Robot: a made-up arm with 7 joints.
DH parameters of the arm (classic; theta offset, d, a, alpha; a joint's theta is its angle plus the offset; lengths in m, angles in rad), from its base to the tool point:
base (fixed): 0 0.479 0.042 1.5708
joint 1: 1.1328 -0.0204 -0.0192 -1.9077
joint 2: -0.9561 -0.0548 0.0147 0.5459
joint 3: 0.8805 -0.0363 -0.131 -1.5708
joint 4: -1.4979 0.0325 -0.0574 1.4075
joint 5: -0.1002 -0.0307 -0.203 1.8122
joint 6: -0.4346 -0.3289 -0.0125 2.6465
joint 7: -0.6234 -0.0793 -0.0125 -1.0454
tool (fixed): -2.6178 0.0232 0 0
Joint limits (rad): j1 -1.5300..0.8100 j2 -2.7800..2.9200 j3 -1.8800..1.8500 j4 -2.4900..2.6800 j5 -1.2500..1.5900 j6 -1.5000..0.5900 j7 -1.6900..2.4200
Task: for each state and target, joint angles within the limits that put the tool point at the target. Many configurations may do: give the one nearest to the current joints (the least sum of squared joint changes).
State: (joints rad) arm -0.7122 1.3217 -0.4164 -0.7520 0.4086 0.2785 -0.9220
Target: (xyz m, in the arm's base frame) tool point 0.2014 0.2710 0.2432
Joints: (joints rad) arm -0.5039 1.0844 -0.5714 -0.9034 0.5169 0.2860 -0.9066
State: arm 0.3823 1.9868 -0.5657 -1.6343 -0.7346 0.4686 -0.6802
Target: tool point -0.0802 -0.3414 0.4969
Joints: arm -0.0764 2.7448 -0.3552 -1.4727 -1.2500 0.5701 -0.6215
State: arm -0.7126 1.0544 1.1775 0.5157 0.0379 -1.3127 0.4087
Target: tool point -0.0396 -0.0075 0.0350
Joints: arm -0.4936 0.5976 0.6710 0.1638 -0.2181 -1.3785 0.3794
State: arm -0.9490 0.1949 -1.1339 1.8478 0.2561 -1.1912 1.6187
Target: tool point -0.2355 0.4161 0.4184
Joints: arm -1.1659 0.3567 -0.9801 1.4753 0.6148 -0.9483 1.5625
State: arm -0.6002 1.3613 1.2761 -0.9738 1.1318 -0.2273 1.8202
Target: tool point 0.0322 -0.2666 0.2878
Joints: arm -0.4058 2.0030 1.7880 -1.5058 0.4513 -0.3282 1.8398
